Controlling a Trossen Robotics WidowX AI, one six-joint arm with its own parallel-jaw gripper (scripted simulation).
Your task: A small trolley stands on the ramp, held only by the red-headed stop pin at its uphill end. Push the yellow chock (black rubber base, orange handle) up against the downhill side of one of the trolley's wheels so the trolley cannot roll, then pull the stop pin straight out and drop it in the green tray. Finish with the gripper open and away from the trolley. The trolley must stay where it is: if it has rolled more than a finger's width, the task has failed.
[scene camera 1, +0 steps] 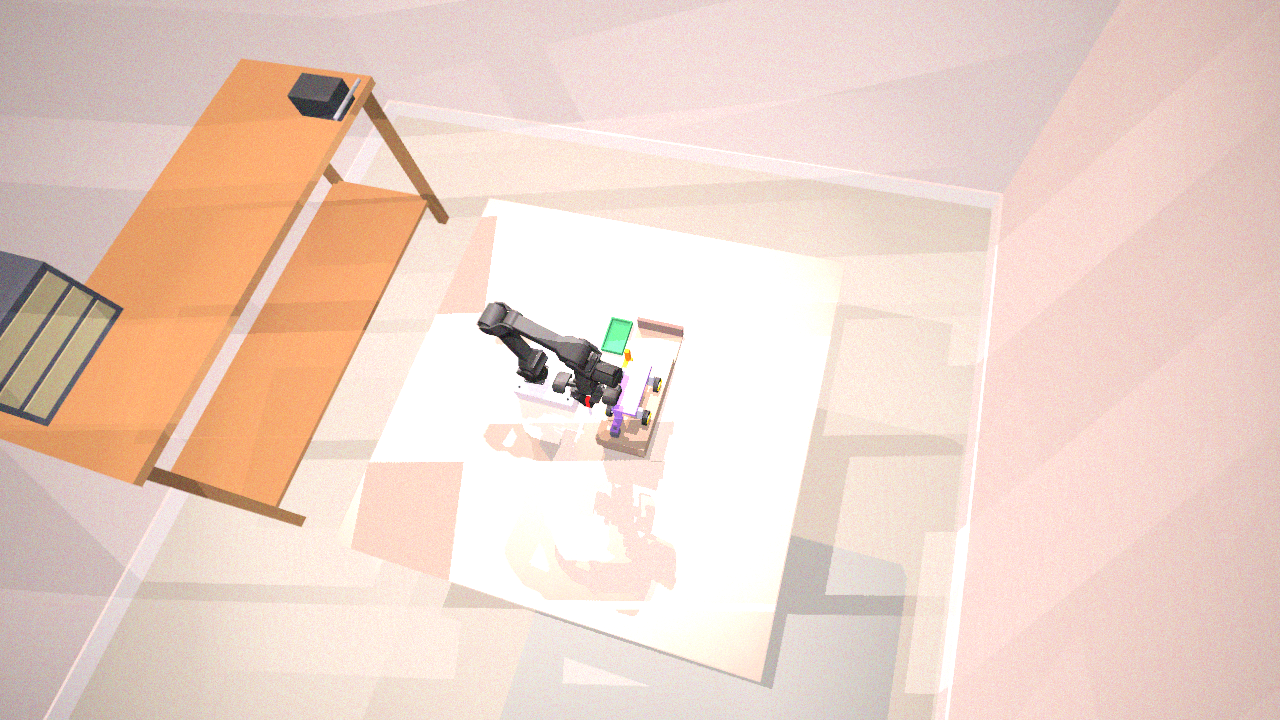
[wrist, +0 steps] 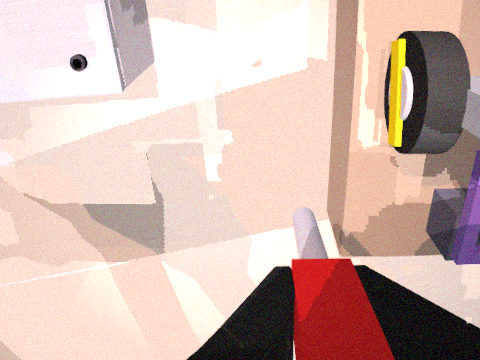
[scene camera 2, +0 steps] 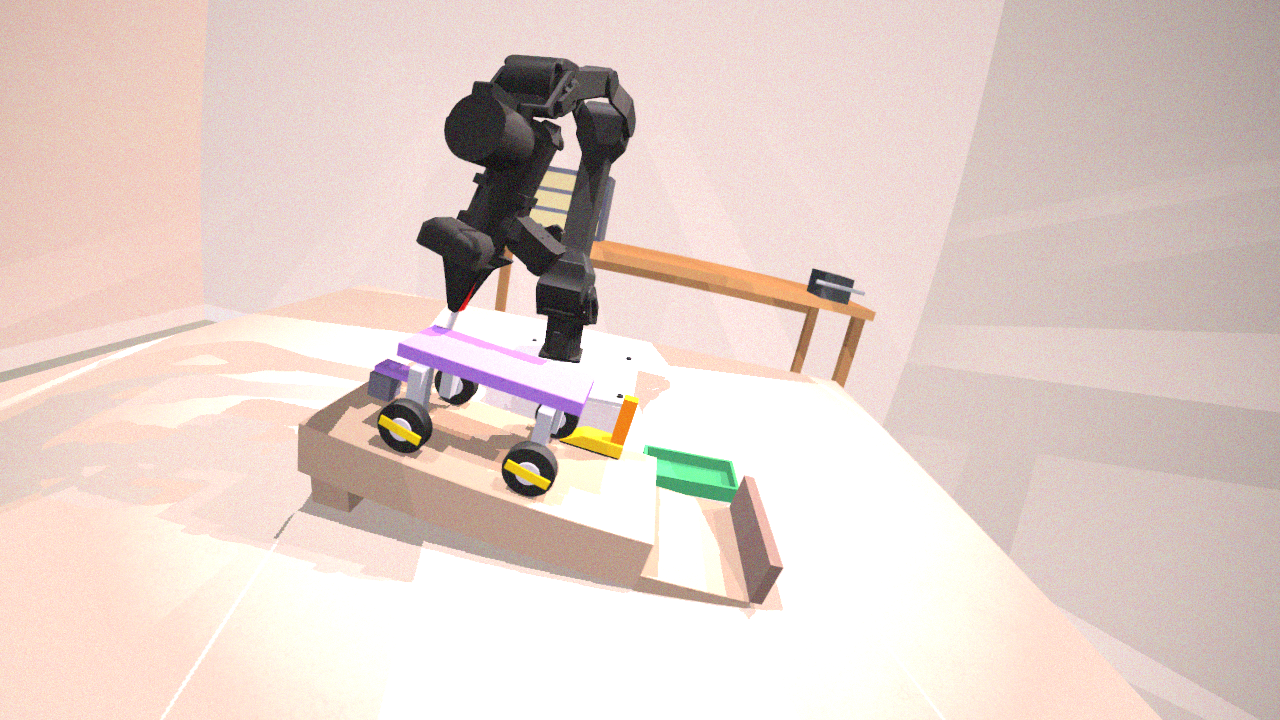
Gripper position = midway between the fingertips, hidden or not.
Note:
The gripper (scene camera 2: 455, 309) holds a red-headed stop pin. Further things: a trolley (scene camera 2: 530, 468), a yellow chock (scene camera 2: 603, 443), a low tan wall (scene camera 2: 761, 562), a tan ramp (scene camera 2: 598, 518) and a green tray (scene camera 2: 685, 471).
The trolley shows as well in scene camera 1 (scene camera 1: 634, 378). The gripper shows as well in scene camera 1 (scene camera 1: 589, 406) and in the wrist view (wrist: 318, 282). The tan ramp is seen too in scene camera 1 (scene camera 1: 634, 438) and in the wrist view (wrist: 378, 201). The wrist view misses the yellow chock: it is out of frame.

